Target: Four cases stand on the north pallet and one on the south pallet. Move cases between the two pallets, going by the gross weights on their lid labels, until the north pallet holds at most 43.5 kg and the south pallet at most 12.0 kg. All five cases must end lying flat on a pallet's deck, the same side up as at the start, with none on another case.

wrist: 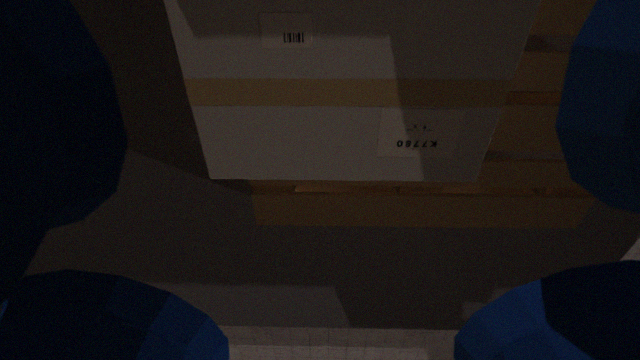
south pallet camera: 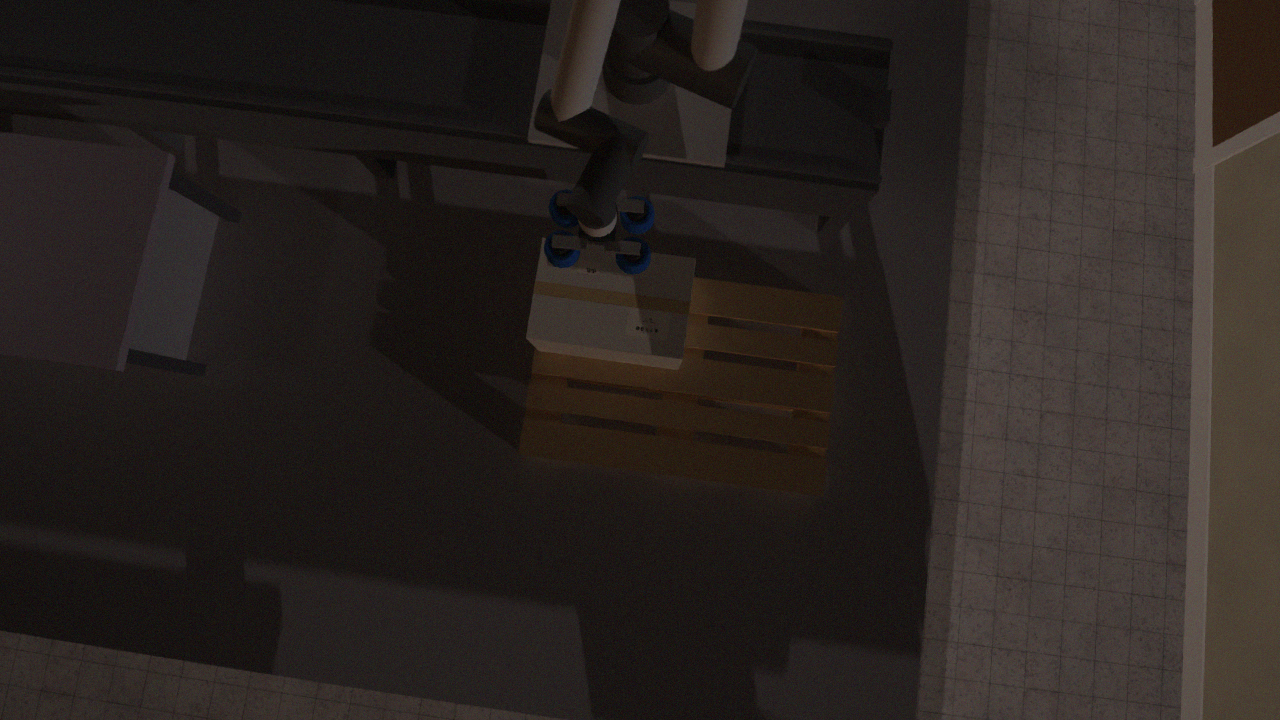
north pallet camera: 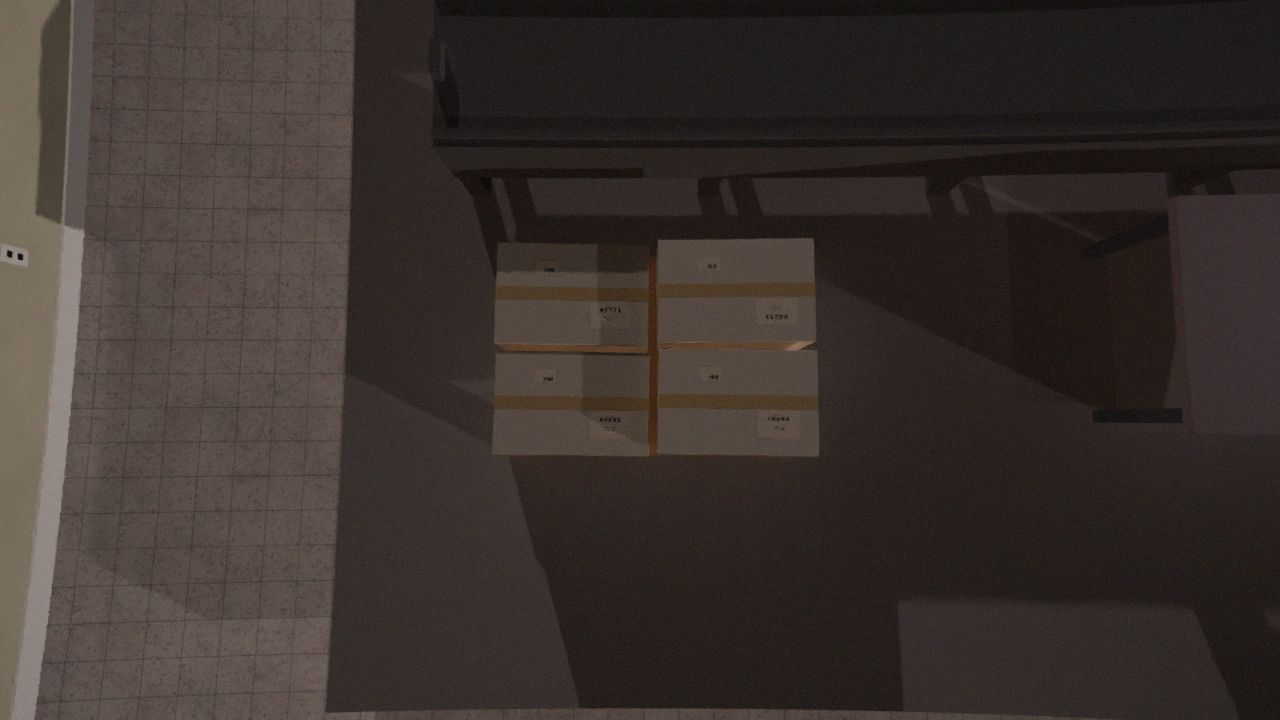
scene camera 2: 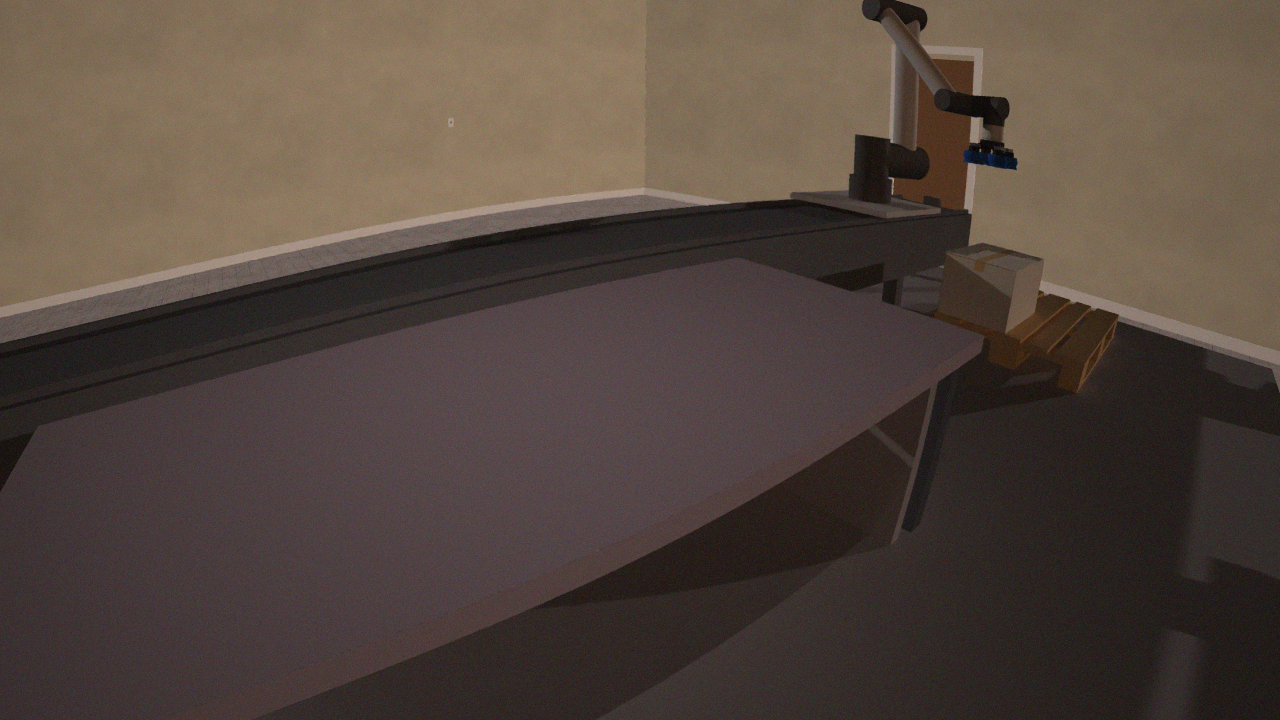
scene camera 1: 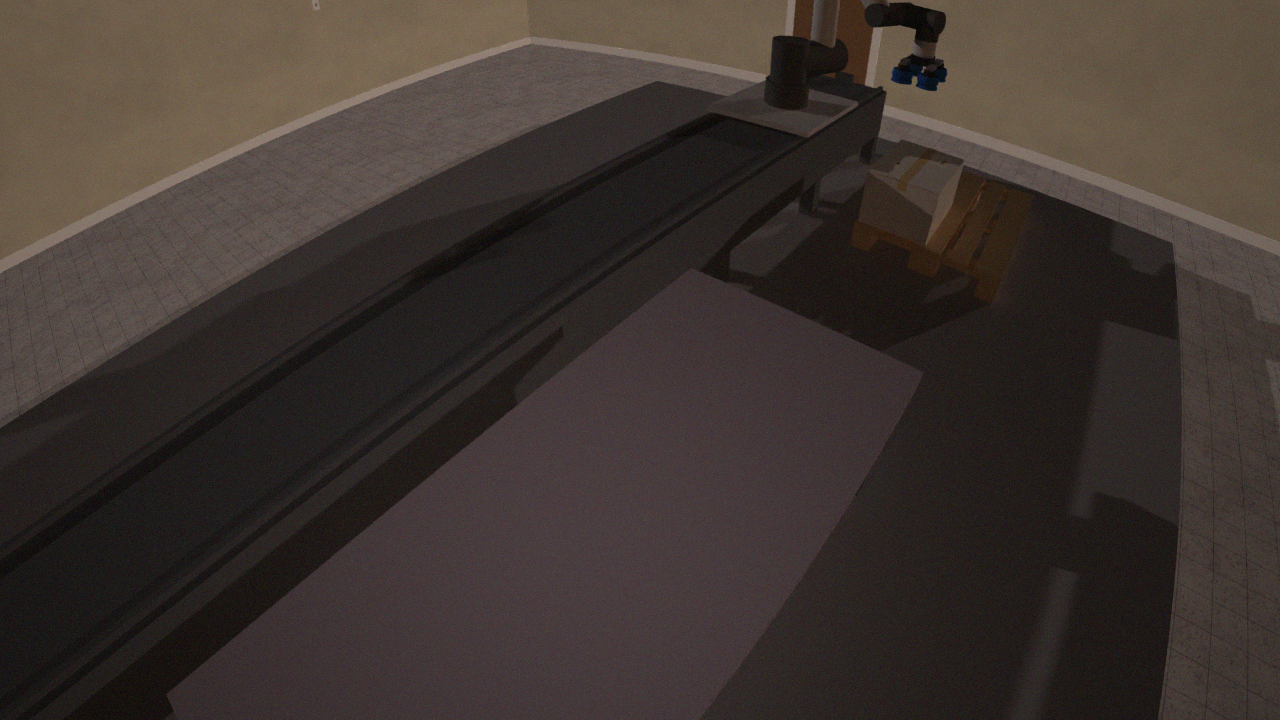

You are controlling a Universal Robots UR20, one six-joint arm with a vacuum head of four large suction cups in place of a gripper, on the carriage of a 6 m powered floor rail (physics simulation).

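Pixels of known places: hand, its tool point: (wrist: 337, 246); arm's base, origin of its link: (south pallet camera: 637, 72) (scene camera 2: 869, 199) (scene camera 1: 785, 102).
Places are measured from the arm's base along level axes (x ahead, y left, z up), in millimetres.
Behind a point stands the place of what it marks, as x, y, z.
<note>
My gripper (scene camera 1: 919, 73) (scene camera 2: 989, 157) (south pallet camera: 597, 231) @[711, -13, 306], the head of four blue suction cups, is open and holds nothing. It hangs high above the rail-side edge of the south case. This white taped case (scene camera 1: 904, 205) @[832, -267, -249] (scene camera 2: 971, 291) @[775, -266, -281] (south pallet camera: 581, 322) @[902, -78, -129] (wrist: 290, 140) @[891, -88, -129] lies flat on the south pallet (scene camera 2: 1087, 335) @[1322, 193, -426] (south pallet camera: 662, 456) @[1331, 280, -426] (wrist: 415, 210) @[1319, 304, -426], at its rail-side corner nearer the table. Its label reads K7780, upside down in the wrist view; the weight is too faint to read. Four cases (north pallet camera: 537, 320) @[901, -5631, -173] (north pallet camera: 707, 320) @[907, -5014, -129] (north pallet camera: 537, 429) @[1297, -5627, -186] (north pallet camera: 707, 429) @[1297, -5017, -130] lie flat, two by two, on the north pallet (north pallet camera: 653, 394) @[1160, -5202, -426], mostly hidden; their weights are illegible.
A large pinkish-grey table (scene camera 1: 581, 492) @[808, -2490, -40] (scene camera 2: 447, 429) @[966, -2728, -40] (north pallet camera: 1235, 313) @[903, -3285, -40] (south pallet camera: 71, 250) @[904, -1903, -40] stands between the pallets. The dark floor rail (scene camera 1: 447, 304) (north pallet camera: 850, 71) (south pallet camera: 358, 89) runs alongside, with the arm's carriage plate (south pallet camera: 689, 134) @[208, 213, 1] near the south end. Bare slats show beside the south case.
</note>
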